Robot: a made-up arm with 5 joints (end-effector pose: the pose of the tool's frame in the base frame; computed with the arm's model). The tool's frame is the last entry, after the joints.
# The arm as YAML. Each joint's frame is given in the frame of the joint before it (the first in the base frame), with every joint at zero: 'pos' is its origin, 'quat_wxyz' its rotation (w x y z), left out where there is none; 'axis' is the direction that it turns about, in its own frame. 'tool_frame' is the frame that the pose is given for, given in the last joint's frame.
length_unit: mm
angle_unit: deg
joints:
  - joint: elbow
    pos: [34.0, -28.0, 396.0]
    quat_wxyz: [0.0, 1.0, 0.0, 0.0]
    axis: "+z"
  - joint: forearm
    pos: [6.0, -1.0, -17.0]
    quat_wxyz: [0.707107, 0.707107, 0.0, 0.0]
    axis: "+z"
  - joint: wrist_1
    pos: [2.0, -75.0, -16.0]
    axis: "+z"
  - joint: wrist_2
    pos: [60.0, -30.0, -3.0]
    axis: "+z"
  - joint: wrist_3
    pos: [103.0, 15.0, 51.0]
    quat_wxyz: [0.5, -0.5, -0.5, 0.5]
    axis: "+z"
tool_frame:
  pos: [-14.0, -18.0, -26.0]
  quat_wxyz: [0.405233, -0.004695, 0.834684, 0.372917]
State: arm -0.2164 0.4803 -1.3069 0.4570 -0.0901
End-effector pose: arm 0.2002 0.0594 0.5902 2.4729 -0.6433 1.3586
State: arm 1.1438 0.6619 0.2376 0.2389 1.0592
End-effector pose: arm 0.1440 -0.1393 0.3155 1.8868 -0.3462 -0.7974
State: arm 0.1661 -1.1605 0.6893 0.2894 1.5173
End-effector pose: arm 0.1510 0.0010 0.4903 0.8674 -0.1840 0.7883
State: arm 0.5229 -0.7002 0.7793 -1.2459 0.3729
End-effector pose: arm 0.1306 -0.0204 0.6121 0.9162 -1.2814 1.6201
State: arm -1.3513 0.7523 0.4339 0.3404 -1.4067
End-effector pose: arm 0.0385 0.0937 0.2934 2.1934 -0.0291 -1.0698
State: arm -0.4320 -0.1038 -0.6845 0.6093 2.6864
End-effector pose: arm 0.1647 0.0576 0.5396 -0.2573 0.2774 1.0723
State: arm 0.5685 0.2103 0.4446 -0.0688 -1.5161
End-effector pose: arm 0.2125 -0.1183 0.4049 -1.6430 1.8459 0.2936
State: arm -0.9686 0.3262 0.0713 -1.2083 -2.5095
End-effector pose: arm 0.1384 0.1418 0.5706 -1.0882 -0.4655 0.7150
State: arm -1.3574 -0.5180 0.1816 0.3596 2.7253
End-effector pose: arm 0.0431 0.1189 0.4892 -0.5273 0.3606 1.9738
